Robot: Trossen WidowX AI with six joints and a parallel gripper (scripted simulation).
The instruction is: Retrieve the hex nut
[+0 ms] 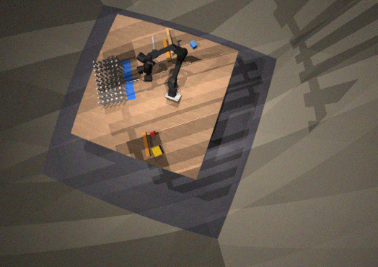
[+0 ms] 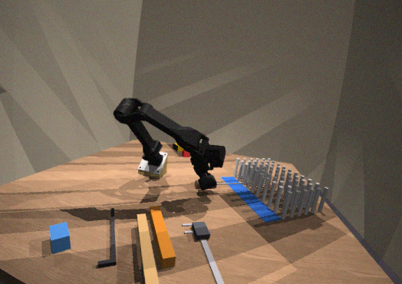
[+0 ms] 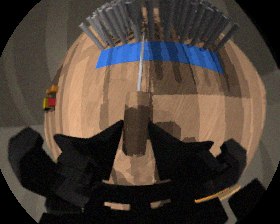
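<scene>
My gripper tip is 18 cm short of the blue taped strip, 6 cm to the right of it and 4 cm above it. From my gripper tip the other things lie so: tan-handled hook tool 9 cm ahead, 5 cm to the left, 1 cm below; then red cube 23 cm behind, 45 cm to the left, 2 cm below; then blue cube 28 cm behind, 46 cm to the right, 2 cm below.
</scene>
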